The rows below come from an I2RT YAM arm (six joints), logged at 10 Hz.
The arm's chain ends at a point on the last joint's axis. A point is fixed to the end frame.
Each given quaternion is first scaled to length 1.
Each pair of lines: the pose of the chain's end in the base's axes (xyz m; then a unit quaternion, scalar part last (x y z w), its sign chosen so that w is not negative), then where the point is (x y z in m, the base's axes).
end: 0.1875 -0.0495 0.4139 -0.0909 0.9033 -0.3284 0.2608
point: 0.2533 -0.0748 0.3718
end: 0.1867 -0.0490 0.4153 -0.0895 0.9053 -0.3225 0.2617
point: 0.2526 -0.0737 0.3730
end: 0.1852 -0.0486 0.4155 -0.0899 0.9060 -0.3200 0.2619
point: 0.2511 -0.0729 0.3730
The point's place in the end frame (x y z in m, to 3 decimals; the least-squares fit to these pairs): -0.030 0.008 0.076
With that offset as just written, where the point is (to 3 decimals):
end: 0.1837 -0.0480 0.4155 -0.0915 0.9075 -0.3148 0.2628
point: 0.250 -0.072 0.373
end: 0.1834 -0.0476 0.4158 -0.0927 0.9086 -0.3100 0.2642
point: 0.250 -0.070 0.373
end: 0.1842 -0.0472 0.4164 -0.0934 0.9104 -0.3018 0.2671
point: 0.251 -0.069 0.373
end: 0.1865 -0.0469 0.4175 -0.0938 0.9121 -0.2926 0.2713
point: 0.253 -0.067 0.374
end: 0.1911 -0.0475 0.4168 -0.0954 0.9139 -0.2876 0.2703
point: 0.258 -0.067 0.373
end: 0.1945 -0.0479 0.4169 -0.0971 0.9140 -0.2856 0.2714
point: 0.261 -0.067 0.373
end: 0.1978 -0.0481 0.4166 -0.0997 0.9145 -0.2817 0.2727
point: 0.265 -0.066 0.373
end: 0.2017 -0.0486 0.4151 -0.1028 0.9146 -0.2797 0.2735
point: 0.269 -0.066 0.371
